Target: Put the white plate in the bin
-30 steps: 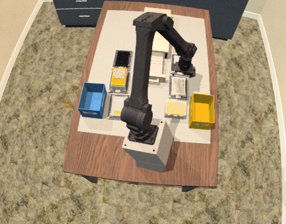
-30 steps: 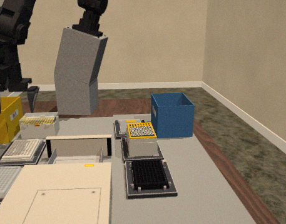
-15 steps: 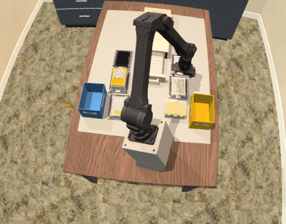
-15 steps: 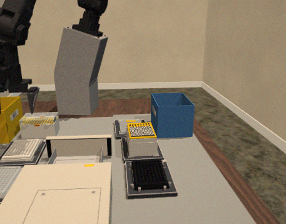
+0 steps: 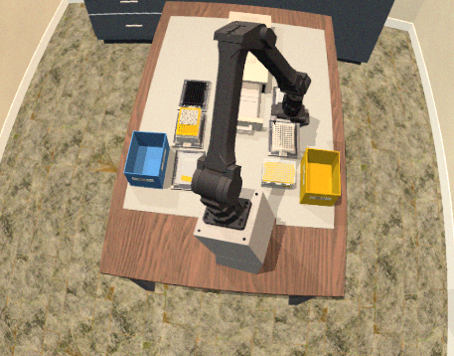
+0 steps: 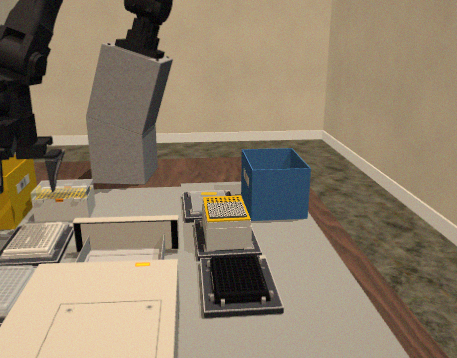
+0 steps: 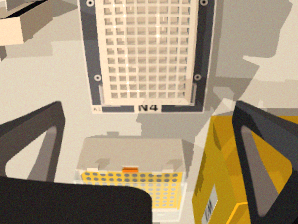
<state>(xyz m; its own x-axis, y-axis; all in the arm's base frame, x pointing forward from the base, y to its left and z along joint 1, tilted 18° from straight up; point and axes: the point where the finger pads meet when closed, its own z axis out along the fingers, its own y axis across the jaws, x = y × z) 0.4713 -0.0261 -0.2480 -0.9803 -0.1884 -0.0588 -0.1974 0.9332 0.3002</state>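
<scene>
Right now the white plate is 110 mm below my hand. The rest, counted from my hand: clear plate 180 mm ahead, 110 mm below, 30 mm to the left; then yellow waste bin 170 mm to the right, 150 mm behind, 90 mm below; then dark nest 120 mm below.
</scene>
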